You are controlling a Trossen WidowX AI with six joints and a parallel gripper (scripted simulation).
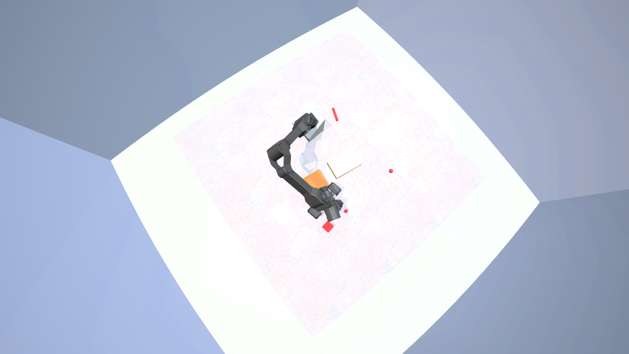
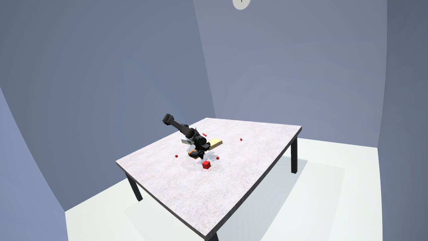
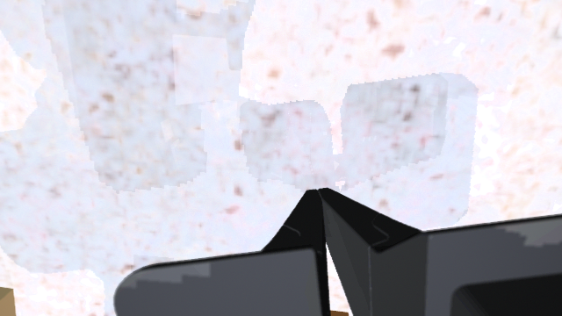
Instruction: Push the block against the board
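The orange square block lies 100 mm behind my gripper tip, 30 mm to the left of it and 10 mm above it. The rest, counted from my gripper tip: red cube 110 mm ahead, 60 mm to the right, 10 mm above; red stick 360 mm to the left, 350 mm behind; pale cream board 210 mm to the left, 100 mm behind, 10 mm above.
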